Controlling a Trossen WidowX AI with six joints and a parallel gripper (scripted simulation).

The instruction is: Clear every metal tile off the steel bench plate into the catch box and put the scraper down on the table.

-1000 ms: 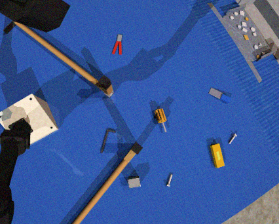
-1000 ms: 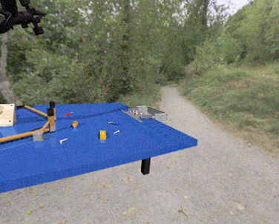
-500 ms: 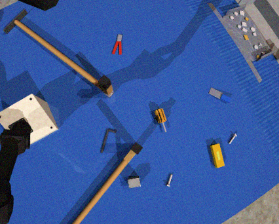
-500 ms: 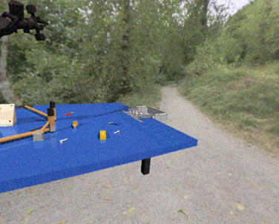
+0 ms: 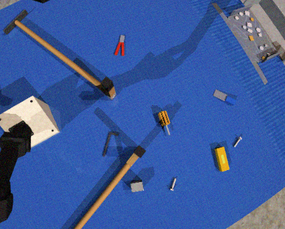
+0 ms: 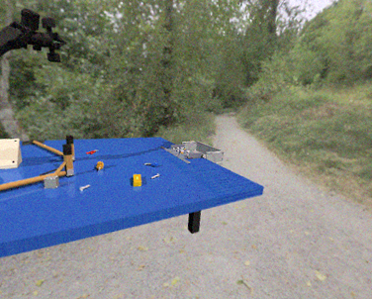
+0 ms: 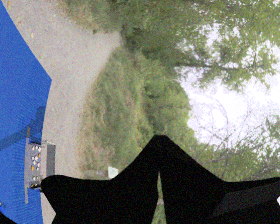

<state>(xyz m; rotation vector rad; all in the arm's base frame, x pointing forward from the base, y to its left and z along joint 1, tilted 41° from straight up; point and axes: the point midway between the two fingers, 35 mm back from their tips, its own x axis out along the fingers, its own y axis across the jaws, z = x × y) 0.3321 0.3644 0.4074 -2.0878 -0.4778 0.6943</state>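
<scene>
Now: gripper tip 550 mm above the long scraper, 210 mm to the right of it and 130 mm past it. Round my gripper tip: black hex key: 610 mm below, 190 mm to the right, 90 mm behind; then red-handled tool: 610 mm below, 130 mm to the left, 120 mm ahead; then orange-handled tool: 600 mm below, 230 mm to the right, 110 mm ahead.
</scene>
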